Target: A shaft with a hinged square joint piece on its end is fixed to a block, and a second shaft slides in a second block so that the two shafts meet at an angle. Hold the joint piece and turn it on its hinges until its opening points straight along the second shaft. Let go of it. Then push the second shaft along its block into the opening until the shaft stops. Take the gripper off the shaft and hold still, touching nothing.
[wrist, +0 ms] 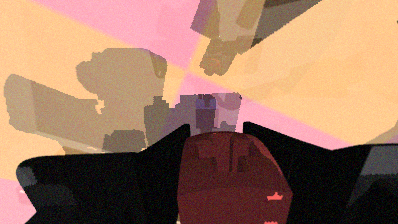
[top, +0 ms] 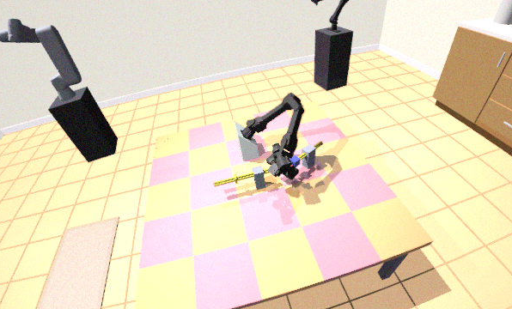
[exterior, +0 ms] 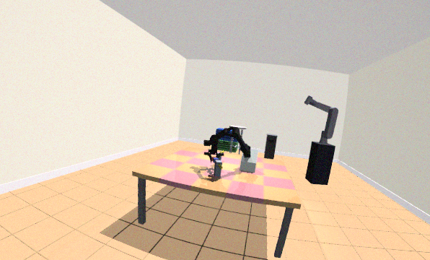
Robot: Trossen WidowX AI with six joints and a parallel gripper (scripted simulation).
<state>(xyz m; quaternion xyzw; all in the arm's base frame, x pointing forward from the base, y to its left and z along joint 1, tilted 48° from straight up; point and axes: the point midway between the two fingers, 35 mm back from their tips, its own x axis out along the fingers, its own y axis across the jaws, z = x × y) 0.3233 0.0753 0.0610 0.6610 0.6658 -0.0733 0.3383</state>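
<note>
Now: gripper tip 4 cm below the dark red joint piece and 1 cm to the right of it.
</note>
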